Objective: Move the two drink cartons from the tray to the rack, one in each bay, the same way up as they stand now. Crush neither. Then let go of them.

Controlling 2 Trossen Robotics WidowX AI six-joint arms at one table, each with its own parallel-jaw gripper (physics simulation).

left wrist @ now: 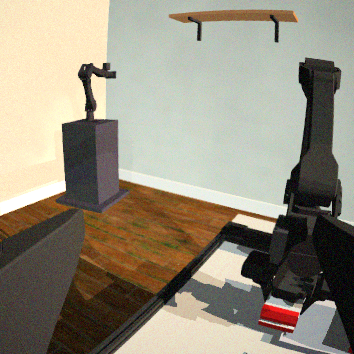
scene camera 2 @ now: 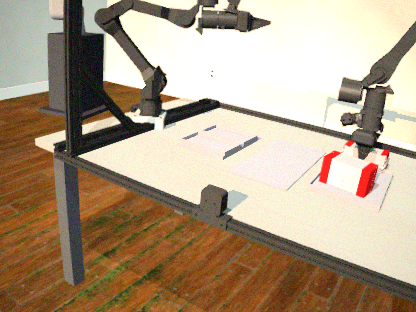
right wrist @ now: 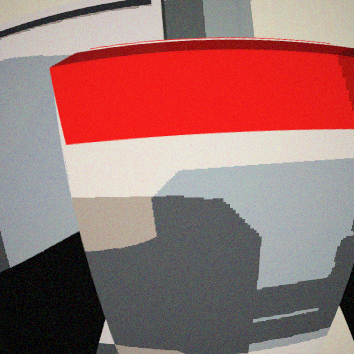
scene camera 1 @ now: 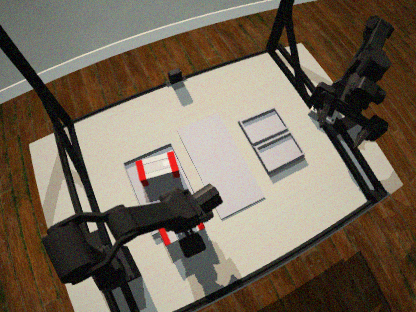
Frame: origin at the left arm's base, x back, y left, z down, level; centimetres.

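Seen in the pictures: left gripper, fingertip midpoint: (left wrist: 203, 225) (scene camera 2: 268, 22) (scene camera 1: 338, 137); right gripper, fingertip midpoint: (left wrist: 283, 308) (scene camera 2: 362, 159) (right wrist: 218, 222); left arm's base at its link origin: (scene camera 2: 149, 113); right arm's base at its link origin: (scene camera 1: 110, 268).
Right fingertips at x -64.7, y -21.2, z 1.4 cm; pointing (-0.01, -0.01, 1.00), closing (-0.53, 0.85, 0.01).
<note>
Offsets run from my right fingertips to a thing's top centre. "spot": to the spot under its first point. Level surfaces: height alone.
Two white drink cartons with red end bands lie on the tray (scene camera 1: 133, 182) (scene camera 2: 330, 189). The far carton @(dx +10.1, dy -16.1, dz -5.2 cm) (scene camera 1: 157, 165) (scene camera 2: 343, 173) lies free. The near carton @(dx -0.5, dy -0.3, dz -4.0 cm) (scene camera 1: 164, 236) (left wrist: 279, 315) (right wrist: 211, 98) is mostly hidden under my right gripper (scene camera 1: 182, 231) (left wrist: 283, 308), which reaches down over it with a finger at each long side, touching it. It fills the right wrist view. My left gripper (scene camera 1: 325, 106) (scene camera 2: 265, 22) is open and empty, held high by the table's edge, far from the cartons. The two-bay rack @(dx +41.7, dy +8.7, dz +0.2 cm) (scene camera 1: 270, 137) (scene camera 2: 238, 148) holds nothing.
A flat pale mat @(dz +1.8 cm) (scene camera 1: 219, 161) (scene camera 2: 278, 162) lies between tray and rack. Black frame posts @(spot: dx +79.2, dy -8.4, dz -12.8 cm) (scene camera 1: 282, 28) (scene camera 2: 73, 77) stand at the table corners. A small dark block @(spot: dx +42.5, dy -32.7, dz -2.5 cm) (scene camera 1: 175, 75) (scene camera 2: 213, 199) sits on one table edge.
</note>
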